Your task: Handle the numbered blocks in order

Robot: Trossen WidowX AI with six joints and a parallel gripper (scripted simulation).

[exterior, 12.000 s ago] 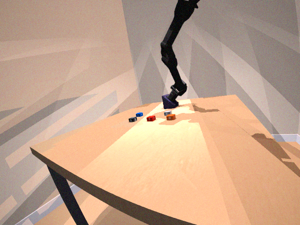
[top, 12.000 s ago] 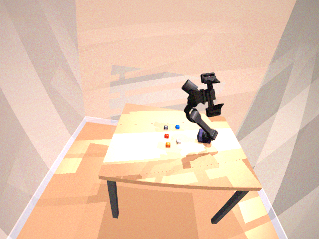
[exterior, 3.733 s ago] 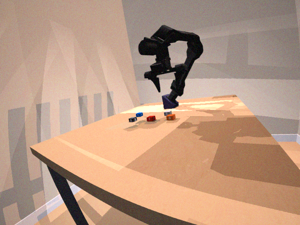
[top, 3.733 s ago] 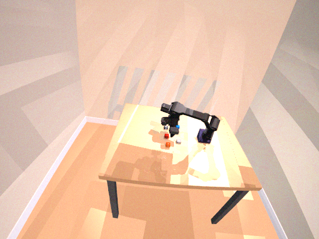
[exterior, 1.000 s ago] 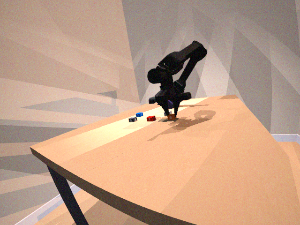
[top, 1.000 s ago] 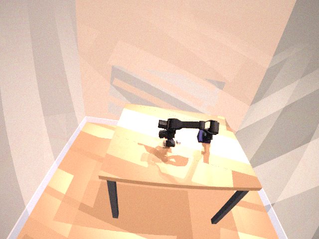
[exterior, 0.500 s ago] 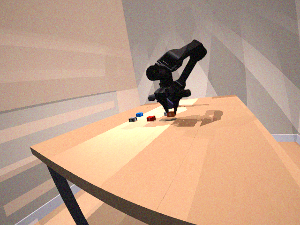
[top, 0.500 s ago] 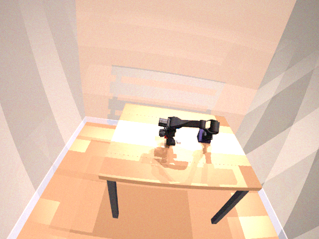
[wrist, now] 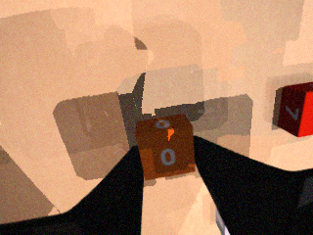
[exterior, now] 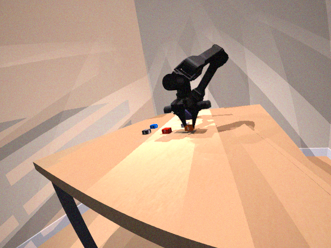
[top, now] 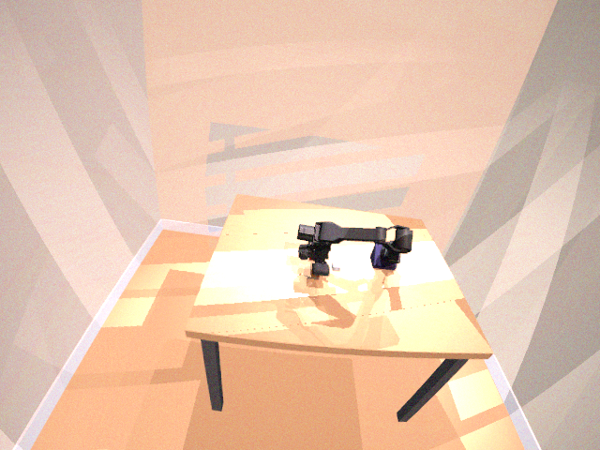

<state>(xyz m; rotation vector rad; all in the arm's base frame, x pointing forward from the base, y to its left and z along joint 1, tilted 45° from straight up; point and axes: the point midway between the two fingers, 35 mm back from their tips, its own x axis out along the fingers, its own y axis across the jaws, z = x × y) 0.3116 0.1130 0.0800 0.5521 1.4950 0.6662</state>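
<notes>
Right now my gripper tip is right at the orange block. From my gripper tip the other things lie so: red block (1 cm ahead, 11 cm to the right, 1 cm below); then dark block (2 cm ahead, 22 cm to the right, 1 cm below); then grey block (9 cm behind, 6 cm to the right, 1 cm below).
</notes>
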